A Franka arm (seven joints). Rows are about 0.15 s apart.
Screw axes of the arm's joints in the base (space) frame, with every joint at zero. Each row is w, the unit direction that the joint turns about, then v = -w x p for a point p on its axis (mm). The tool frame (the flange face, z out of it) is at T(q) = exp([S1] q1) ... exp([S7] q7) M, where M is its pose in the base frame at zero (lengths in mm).
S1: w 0 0 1 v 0 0 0
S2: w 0 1 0 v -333 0 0
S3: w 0 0 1 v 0 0 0
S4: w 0 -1 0 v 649 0 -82.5
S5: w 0 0 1 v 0 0 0
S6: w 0 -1 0 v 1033 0 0
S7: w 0 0 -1 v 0 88 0
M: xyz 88 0 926 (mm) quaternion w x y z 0 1 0 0
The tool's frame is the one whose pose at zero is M.
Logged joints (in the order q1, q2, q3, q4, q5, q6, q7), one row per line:
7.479, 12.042, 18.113, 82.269, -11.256, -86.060, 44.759
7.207, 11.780, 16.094, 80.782, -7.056, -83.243, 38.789
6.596, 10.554, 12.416, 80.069, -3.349, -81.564, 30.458
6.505, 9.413, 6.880, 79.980, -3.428, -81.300, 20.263
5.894, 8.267, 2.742, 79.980, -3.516, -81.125, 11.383
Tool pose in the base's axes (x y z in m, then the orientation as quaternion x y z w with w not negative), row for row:
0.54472, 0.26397, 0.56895, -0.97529, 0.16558, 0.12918, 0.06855
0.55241, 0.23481, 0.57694, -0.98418, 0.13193, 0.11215, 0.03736
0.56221, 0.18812, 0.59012, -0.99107, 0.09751, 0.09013, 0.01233
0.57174, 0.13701, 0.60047, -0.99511, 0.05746, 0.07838, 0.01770
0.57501, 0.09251, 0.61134, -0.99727, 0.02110, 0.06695, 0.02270
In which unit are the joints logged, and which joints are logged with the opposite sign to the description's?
The joints are logged in degrees. Opposite sign: q4, q5, q6.
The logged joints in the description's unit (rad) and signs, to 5 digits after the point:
0.13053, 0.21017, 0.31613, -1.43586, 0.19645, 1.50203, 0.78119
0.12579, 0.20560, 0.28089, -1.40991, 0.12315, 1.45286, 0.67700
0.11512, 0.18420, 0.21670, -1.39747, 0.05845, 1.42356, 0.53159
0.11353, 0.16429, 0.12008, -1.39591, 0.05983, 1.41895, 0.35366
0.10287, 0.14429, 0.04786, -1.39591, 0.06137, 1.41590, 0.19867

